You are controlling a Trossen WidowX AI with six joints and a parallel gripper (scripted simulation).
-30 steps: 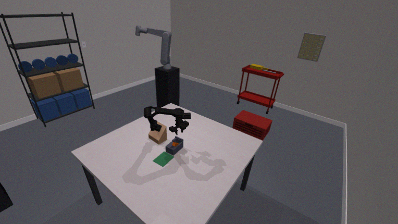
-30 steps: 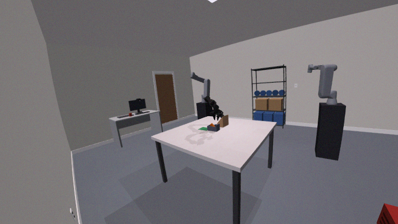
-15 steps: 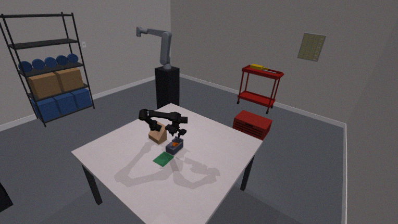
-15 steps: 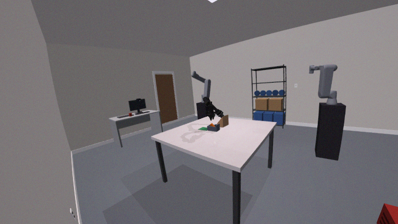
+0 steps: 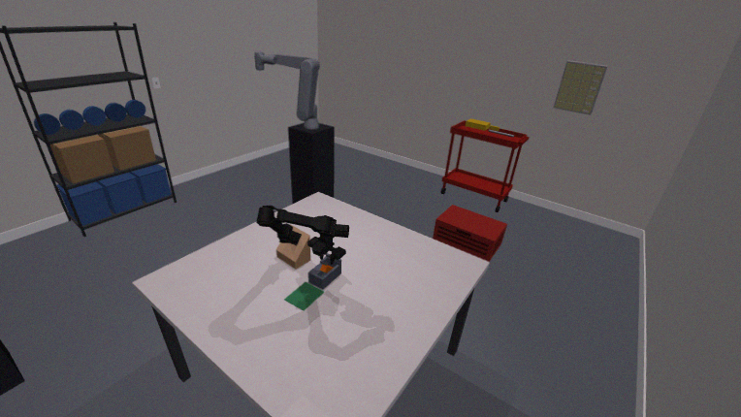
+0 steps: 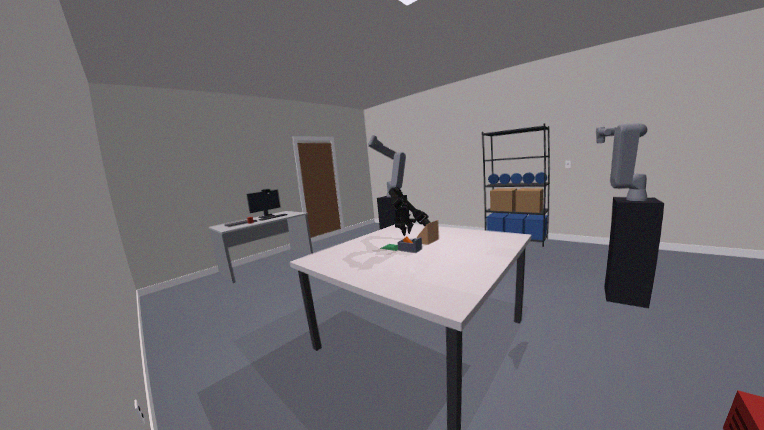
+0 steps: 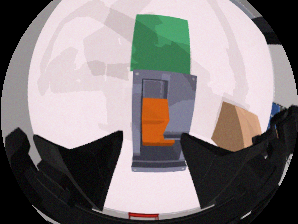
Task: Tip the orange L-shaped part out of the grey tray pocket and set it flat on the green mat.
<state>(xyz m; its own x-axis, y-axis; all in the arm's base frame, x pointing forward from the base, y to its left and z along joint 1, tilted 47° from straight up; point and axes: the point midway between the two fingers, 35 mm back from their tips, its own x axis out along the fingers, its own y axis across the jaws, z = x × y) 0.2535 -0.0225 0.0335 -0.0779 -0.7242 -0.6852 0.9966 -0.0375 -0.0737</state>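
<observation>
Now: gripper tip 2 cm past the orange L-shaped part, 3 cm to the right of it and 7 cm above it. Round my gripper tip: green mat 1 cm behind, 15 cm to the right, 13 cm below.
</observation>
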